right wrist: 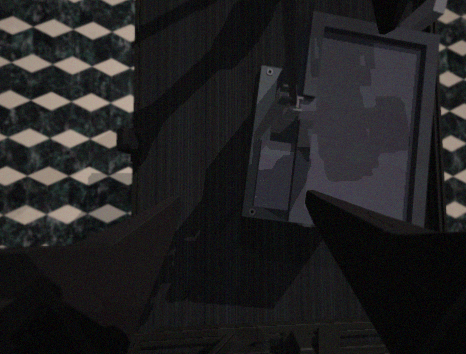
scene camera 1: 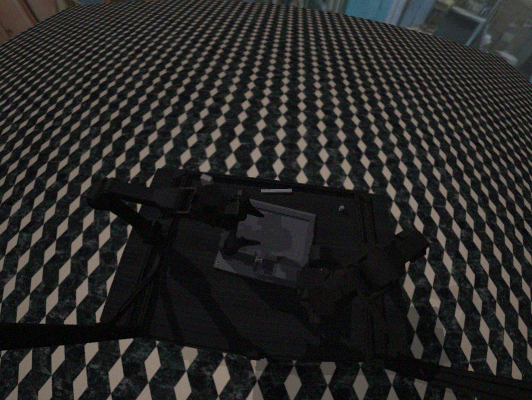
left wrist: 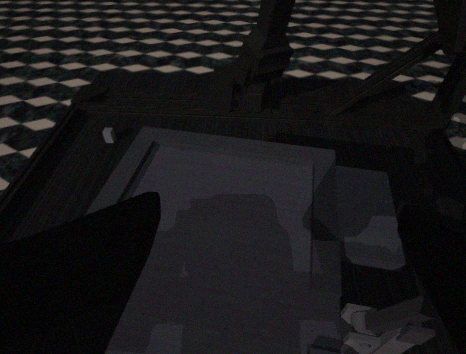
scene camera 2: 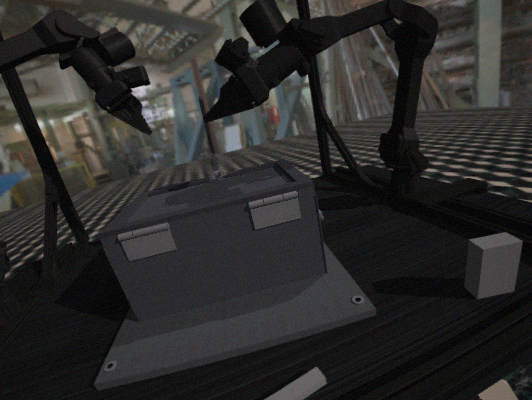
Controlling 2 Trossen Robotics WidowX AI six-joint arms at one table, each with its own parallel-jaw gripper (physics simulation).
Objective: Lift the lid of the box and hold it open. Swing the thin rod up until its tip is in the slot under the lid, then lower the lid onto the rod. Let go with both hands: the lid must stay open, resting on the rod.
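Where they show: left gripper, fingertip midpoint: (right wrist: 442, 34) (scene camera 1: 262, 229) (left wrist: 278, 210) (scene camera 2: 205, 119); right gripper, fingertip midpoint: (right wrist: 242, 199) (scene camera 2: 148, 132); left arm's base at its link origin: (scene camera 1: 157, 240) (scene camera 2: 406, 191); right arm's base at its link origin: (right wrist: 296, 345) (left wrist: 254, 104) (scene camera 2: 2, 321).
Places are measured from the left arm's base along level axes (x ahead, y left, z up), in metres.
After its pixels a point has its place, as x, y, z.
The dark grey box (scene camera 2: 217, 258) {0.482, 0.145, 0.069} stands on its grey base plate (scene camera 2: 304, 313) {0.391, 0.231, -0.007} (right wrist: 264, 116) {0.429, -0.092, 0.094}. Its lid (scene camera 2: 225, 190) {0.438, 0.061, 0.144} (scene camera 1: 284, 234) {0.517, 0.043, 0.144} (left wrist: 238, 168) {0.578, 0.019, 0.144} (right wrist: 354, 116) {0.448, 0.033, 0.144} lies shut and flat. Two grey hinges (scene camera 2: 274, 210) {0.385, 0.161, 0.122} (scene camera 2: 147, 242) {0.568, 0.136, 0.122} face scene camera 2. The thin rod (scene camera 2: 212, 159) {0.439, -0.075, 0.183} (right wrist: 294, 168) {0.528, -0.065, 0.152} rises at the box's far side. My left gripper (scene camera 2: 214, 113) {0.436, 0.000, 0.265} (scene camera 1: 252, 228) {0.436, 0.000, 0.265} is open and empty, hanging above the lid. My right gripper (scene camera 2: 143, 127) {0.560, -0.153, 0.267} (right wrist: 242, 199) {0.560, -0.153, 0.267} is open and empty, above the box's end near the rod's pivot (right wrist: 296, 102) {0.440, -0.068, 0.167}.
The box sits on a black mat (scene camera 1: 197, 301) {0.222, -0.213, -0.019} over a checkered surface (scene camera 1: 264, 99). A small white strip (scene camera 1: 276, 190) {0.483, 0.326, -0.009} (scene camera 2: 300, 382) {0.434, 0.316, -0.009} lies on the mat. A black stand post (scene camera 2: 320, 119) {0.037, -0.337, 0.192} and the left arm's base (scene camera 2: 403, 152) {0.037, 0.034, 0.113} rise behind the box.
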